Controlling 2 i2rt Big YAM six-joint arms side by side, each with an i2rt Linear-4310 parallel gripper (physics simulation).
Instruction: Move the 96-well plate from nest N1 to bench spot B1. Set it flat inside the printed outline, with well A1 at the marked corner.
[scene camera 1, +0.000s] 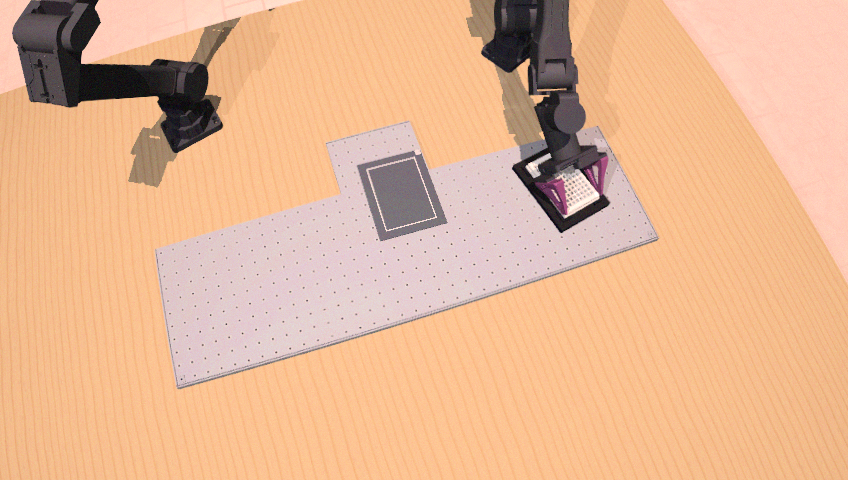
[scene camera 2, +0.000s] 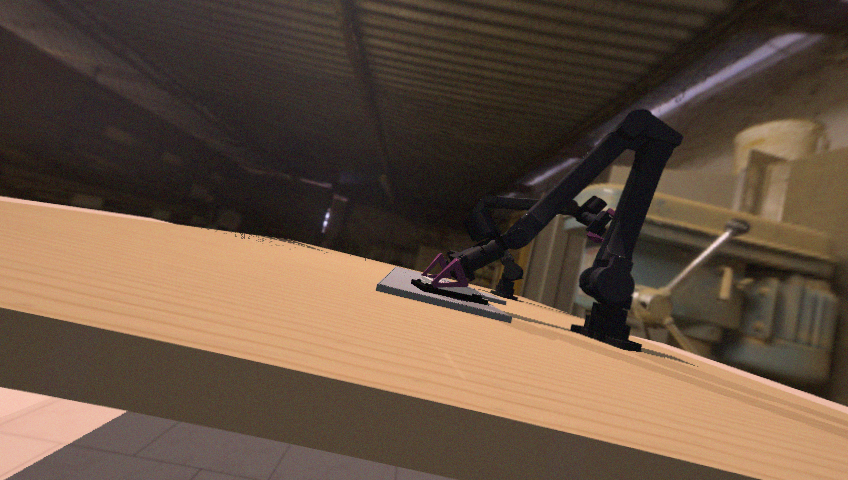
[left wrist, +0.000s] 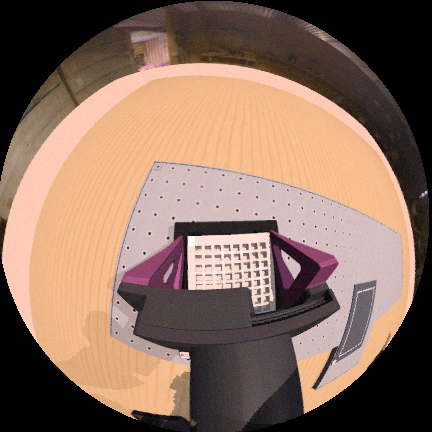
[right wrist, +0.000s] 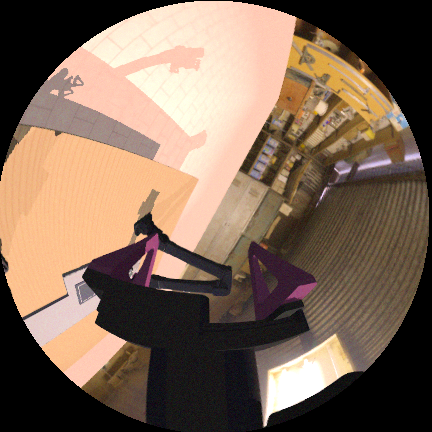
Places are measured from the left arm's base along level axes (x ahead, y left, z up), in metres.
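Pixels of known places: left gripper, fingertip midpoint: (scene camera 1: 582, 204) (scene camera 2: 426, 280) (left wrist: 226, 238); right gripper, fingertip midpoint: (right wrist: 204, 242); left arm's base, origin of the base link: (scene camera 1: 510, 50) (scene camera 2: 603, 340) (right wrist: 142, 223); right arm's base, origin of the base link: (scene camera 1: 192, 127) (scene camera 2: 503, 296).
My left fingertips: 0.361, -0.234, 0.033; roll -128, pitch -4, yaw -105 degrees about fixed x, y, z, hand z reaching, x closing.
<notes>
Ahead of a thing's pixels: the offset from my left fingertips to its top centre, as dx, dy, dz. "spot": to the spot under its first point. Level surfaces: height alone.
The white 96-well plate @[-0.059, +0.013, +0.009] (scene camera 1: 576, 191) (left wrist: 225, 265) lies in the black nest @[-0.059, +0.012, -0.002] (scene camera 1: 562, 224) (left wrist: 225, 228) (scene camera 2: 453, 293). The left gripper (scene camera 1: 582, 202) (scene camera 2: 428, 280) (left wrist: 226, 235) is down over it, its magenta fingers standing open along two opposite sides. In the left wrist view a thin gap shows beside the finger at the left; contact at the other is unclear. The gripper body hides the near part of the plate. Bench spot B1 is a dark grey pad @[spot: -0.266, -0.214, -0.019] (scene camera 1: 401, 193) (left wrist: 356, 320) with a white outline and a white corner mark @[-0.309, -0.125, -0.018] (scene camera 1: 417, 152). The right gripper (scene camera 2: 602, 224) (right wrist: 204, 240) is open and empty, raised well away.
The perforated grey board @[dz -0.020] (scene camera 1: 267, 285) (left wrist: 220, 195) carries nest and pad on the wooden table @[dz -0.033] (scene camera 1: 446, 404) (scene camera 2: 238, 321). The right arm (scene camera 1: 127, 81) stands at the upper left in scene camera 1. A small A1 label @[spot: -0.118, +0.085, -0.008] (left wrist: 184, 355) shows by the board's near edge in the left wrist view.
</notes>
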